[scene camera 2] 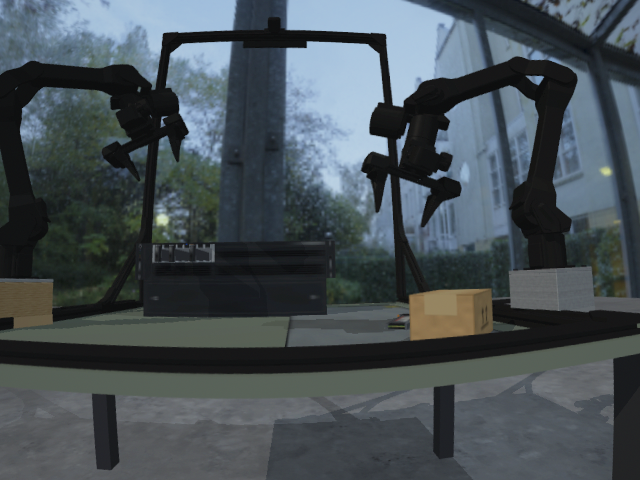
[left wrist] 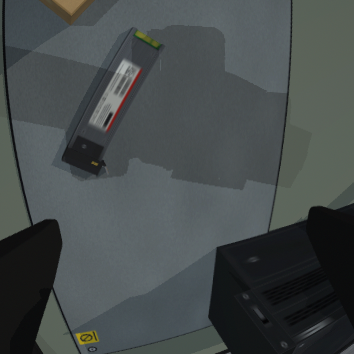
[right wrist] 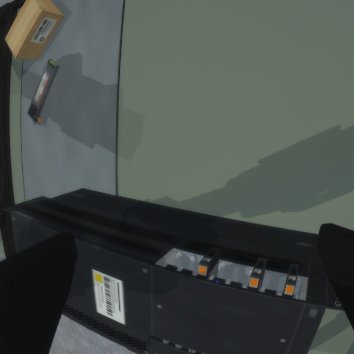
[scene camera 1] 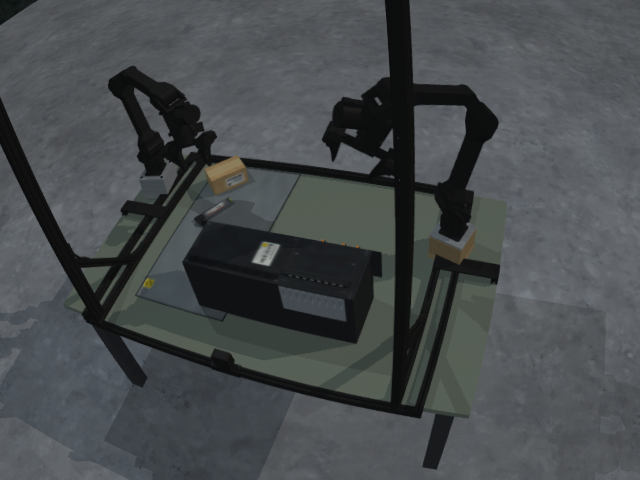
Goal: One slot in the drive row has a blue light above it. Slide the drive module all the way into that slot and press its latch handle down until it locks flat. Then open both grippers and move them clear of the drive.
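Where they show: left gripper, between the fingertips: (scene camera 2: pixel 400 219) (left wrist: pixel 187 227) (scene camera 1: pixel 198 168); right gripper, between the fingertips: (scene camera 2: pixel 158 170) (right wrist: pixel 201 243) (scene camera 1: pixel 350 168); left arm's base, origin of its link: (scene camera 2: pixel 549 268) (scene camera 1: pixel 155 169); right arm's base, origin of its link: (scene camera 2: pixel 14 278) (scene camera 1: pixel 453 230).
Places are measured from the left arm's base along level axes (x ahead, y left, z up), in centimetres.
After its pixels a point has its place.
Note:
The drive module (scene camera 1: pixel 214 210) {x 24.2, y -11.5, z -7.5 cm} (scene camera 2: pixel 398 323) {x 27.7, y -6.5, z -7.6 cm} (left wrist: pixel 112 100) {x 24.0, y -11.1, z -7.5 cm} (right wrist: pixel 44 90) {x 25.5, y -11.6, z -7.4 cm} lies flat and slanted on the grey mat (scene camera 1: pixel 281 188) {x 43.1, y 0.3, z -8.4 cm} (left wrist: pixel 150 220) {x 25.0, y -24.9, z -8.4 cm}, label up, its black latch end toward the dark chassis (scene camera 1: pixel 232 248) {x 42.0, y -41.6, z 8.9 cm} (scene camera 2: pixel 235 297) {x 53.3, y -36.0, z -4.1 cm} (right wrist: pixel 225 320). In the right wrist view a small blue light (right wrist: pixel 217 282) {x 65.0, y -38.1, z 8.7 cm} shows on the chassis edge by the drive row, between the orange-tipped drive (right wrist: pixel 202 270) {x 63.4, y -37.1, z 8.3 cm} and the orange-tipped drive (right wrist: pixel 254 282) {x 68.6, y -38.0, z 8.3 cm}. My left gripper (scene camera 1: pixel 194 163) {x 23.3, y -12.4, z 10.3 cm} (scene camera 2: pixel 400 218) {x 23.3, y -12.4, z 10.3 cm} (left wrist: pixel 187 227) {x 23.3, y -12.4, z 10.3 cm} is open and empty, high above the mat. My right gripper (scene camera 1: pixel 353 167) {x 69.9, y -27.7, z 22.9 cm} (scene camera 2: pixel 158 169) {x 69.9, y -27.7, z 22.9 cm} (right wrist: pixel 201 243) {x 69.9, y -27.7, z 22.9 cm} is open and empty, above and behind the chassis.
A cardboard box (scene camera 1: pixel 227 175) {x 26.2, y -0.2, z -2.8 cm} (scene camera 2: pixel 449 315) {x 28.5, y 7.7, z -4.9 cm} (left wrist: pixel 70 7) {x 21.9, y -3.0, z -2.4 cm} (right wrist: pixel 35 30) {x 27.6, y 0.7, z -3.8 cm} stands on the mat beyond the module's gold-contact end. A black frame post (scene camera 1: pixel 402 206) {x 84.2, y -72.6, z 53.3 cm} rises in front of the right arm in scene camera 1. Black rails border the table.

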